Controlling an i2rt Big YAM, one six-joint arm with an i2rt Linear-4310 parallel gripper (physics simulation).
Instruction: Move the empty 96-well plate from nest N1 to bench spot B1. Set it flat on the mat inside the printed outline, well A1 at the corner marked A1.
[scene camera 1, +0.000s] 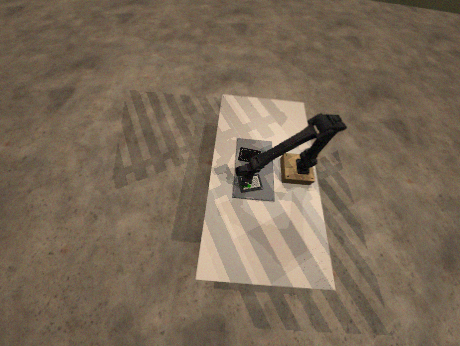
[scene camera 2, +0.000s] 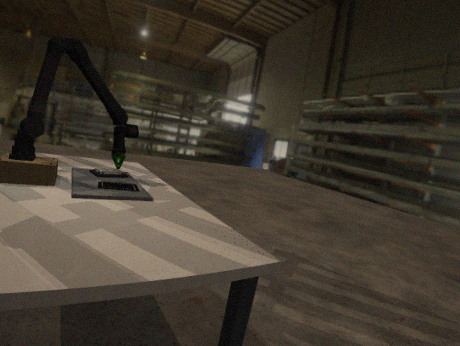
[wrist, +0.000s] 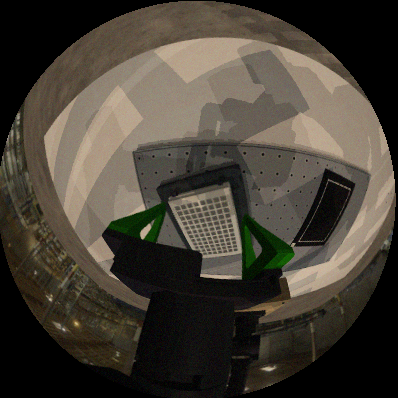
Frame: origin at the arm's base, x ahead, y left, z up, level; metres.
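Seen in the pictures: gripper, fingertip midpoint: (scene camera 1: 244, 181) (scene camera 2: 118, 167) (wrist: 204, 212); arm's base, origin of the base link: (scene camera 1: 302, 166) (scene camera 2: 22, 158) (wrist: 246, 313).
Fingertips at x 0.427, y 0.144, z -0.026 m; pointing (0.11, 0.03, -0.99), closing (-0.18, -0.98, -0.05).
Note:
Offsets run from my fingertips to a thing's middle. "*": to the spot under its first point. Level surfaces: height alone.
The white 96-well plate {dx -0.046, dy -0.004, dz -0.023 m} (scene camera 1: 253, 182) (scene camera 2: 112, 172) (wrist: 207, 220) lies in the dark frame of nest N1 {dx -0.046, dy -0.005, dz -0.032 m} (wrist: 200, 177) on the grey board. My gripper (scene camera 1: 248, 186) (scene camera 2: 118, 168) (wrist: 204, 212) is open and empty, with green fingers pointing down over the plate. In the wrist view one finger shows left of the plate and the other by its right side. Exact fingertip height over the plate is hard to tell. The black mat of bench spot B1 {* dx -0.037, dy -0.266, dz -0.040 m} (scene camera 1: 249, 153) (scene camera 2: 118, 186) (wrist: 325, 212) bears a thin white outline. A small pale mark sits at its lower left corner in the wrist view; its lettering is unreadable.
The grey perforated board {dx -0.077, dy -0.148, dz -0.049 m} (scene camera 1: 267, 175) (scene camera 2: 85, 188) (wrist: 275, 195) carries the nest and the mat side by side on the pale table {dz -0.055 m} (scene camera 1: 280, 265) (scene camera 2: 150, 220). The wooden block (scene camera 1: 291, 176) (scene camera 2: 37, 174) under the arm's base stands beside the board. Striped shadows cross the table.

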